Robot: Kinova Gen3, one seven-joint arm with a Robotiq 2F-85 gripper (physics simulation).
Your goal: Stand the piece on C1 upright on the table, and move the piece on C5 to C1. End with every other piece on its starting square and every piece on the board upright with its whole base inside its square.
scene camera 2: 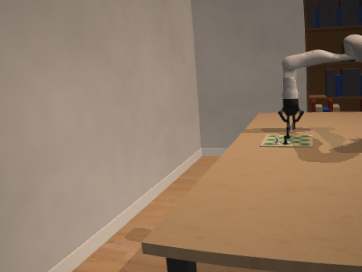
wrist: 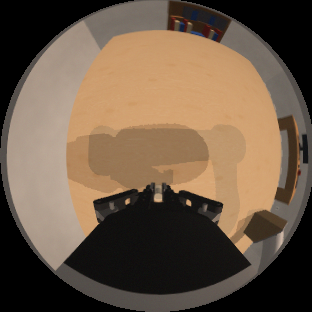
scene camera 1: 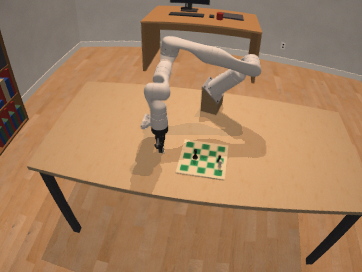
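Pixels of known places: gripper, fingertip midpoint: (scene camera 2: 291,130) (wrist: 157,187) (scene camera 1: 161,151); arm's base, link origin: (scene camera 1: 213,89).
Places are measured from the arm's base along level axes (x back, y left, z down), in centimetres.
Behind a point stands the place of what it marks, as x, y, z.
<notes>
My gripper (scene camera 1: 160,149) {-39.8, -22.8, 11.5} (scene camera 2: 291,128) {-39.8, -22.8, 11.5} (wrist: 157,187) {-39.8, -22.8, 11.5} points down beside the board, off its row-1 edge. It is shut on a light-coloured piece (wrist: 158,195) {-39.8, -22.4, 8.7}, which shows between the fingertips in the wrist view. The fingertips are low over the table; whether the piece's base touches it cannot be told. The green and cream board (scene camera 1: 201,175) {-52.2, -3.1, 11.8} (scene camera 2: 303,146) {-35.4, 8.5, 12.0} has no piece visible on C1. A black piece (scene camera 1: 219,159) {-43.1, 4.4, 10.3} (scene camera 2: 285,141) {-42.7, 4.8, 10.7} stands upright, apparently on C5. Another black piece (scene camera 1: 195,155) {-42.1, -6.7, 10.0} (scene camera 2: 287,132) {-41.7, -6.4, 9.2} stands near C2. A white piece (scene camera 1: 220,166) {-46.6, 5.1, 11.1} (scene camera 2: 277,140) {-46.0, 5.2, 10.2} stands beside the C5 piece, apparently on D5.
The wooden table (scene camera 1: 280,170) {-45.4, 35.3, 12.4} (scene camera 2: 240,215) {-52.6, 72.3, 12.4} (wrist: 165,85) {-37.5, -44.1, 12.4} carries the board and the arm's base block (scene camera 1: 212,103) {-6.7, -0.3, 5.1} (wrist: 265,226) {-5.4, -4.5, 4.1} behind it. A desk (scene camera 1: 200,25) stands beyond the table. A bookshelf shows at the left of scene view 1.
</notes>
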